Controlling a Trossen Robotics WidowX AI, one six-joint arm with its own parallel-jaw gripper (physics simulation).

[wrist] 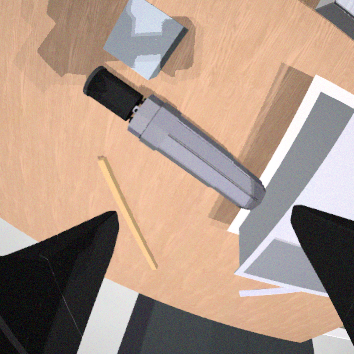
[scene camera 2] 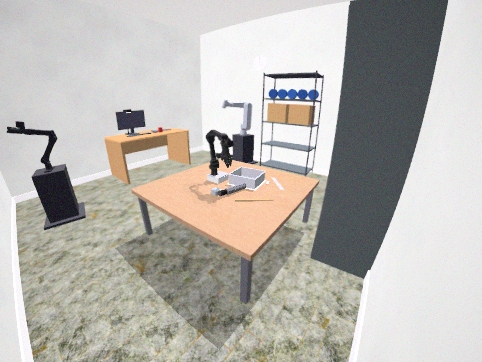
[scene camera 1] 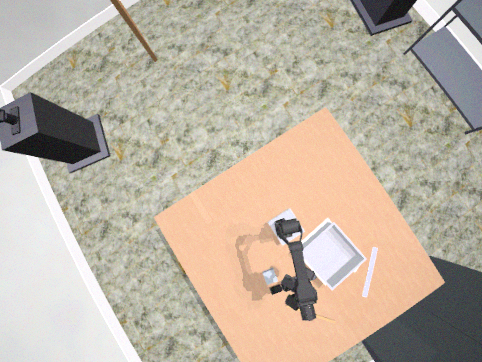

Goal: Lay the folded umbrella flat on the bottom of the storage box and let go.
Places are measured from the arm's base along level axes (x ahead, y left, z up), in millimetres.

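Pixels of known places: gripper, fingertip midpoint: (wrist: 206,217) (scene camera 2: 229,167); arm's base, origin of the base link: (scene camera 2: 214,174).
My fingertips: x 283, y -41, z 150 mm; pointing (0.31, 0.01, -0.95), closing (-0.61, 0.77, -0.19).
Note:
For each thing: its top centre in the pictures, then the offset to it from my fingertips.
- folded umbrella, middle of its top: (wrist: 175,151) (scene camera 2: 232,186) 14 mm right, 59 mm ahead, 147 mm down
- storage box, middle of its top: (scene camera 1: 333,256) (scene camera 2: 247,172) 242 mm left, 28 mm back, 109 mm down
- blue-grey block, middle of its top: (wrist: 139,36) (scene camera 1: 270,277) (scene camera 2: 216,189) 126 mm right, 18 mm back, 170 mm down
- thin yellow stick, middle of its top: (wrist: 131,225) (scene camera 1: 311,314) (scene camera 2: 254,199) 19 mm left, 278 mm ahead, 194 mm down
- white strip, middle of its top: (wrist: 298,288) (scene camera 1: 370,272) (scene camera 2: 277,183) 439 mm left, 179 mm ahead, 204 mm down
The folded umbrella (scene camera 2: 232,190) (wrist: 200,155) lies on the table outside the storage box, with its grey body toward the box and its black handle pointing away. Its tip overlaps the near rim of the box in the wrist view. In scene camera 1 the arm hides most of it; its black handle (scene camera 1: 276,289) shows. The storage box (scene camera 1: 345,272) (scene camera 2: 245,181) (wrist: 300,150) is grey and white, open on top, and no umbrella shows inside. My gripper (scene camera 2: 228,164) (wrist: 206,217) is open and empty, above the table near the umbrella and box.
A blue-grey block (scene camera 1: 270,275) (scene camera 2: 216,191) (wrist: 145,37) stands beside the umbrella's handle. A thin yellow stick (scene camera 1: 325,317) (scene camera 2: 254,200) (wrist: 128,215) lies on the umbrella's other side. A white strip (scene camera 1: 370,272) (scene camera 2: 277,183) (wrist: 265,292) lies beyond the box.

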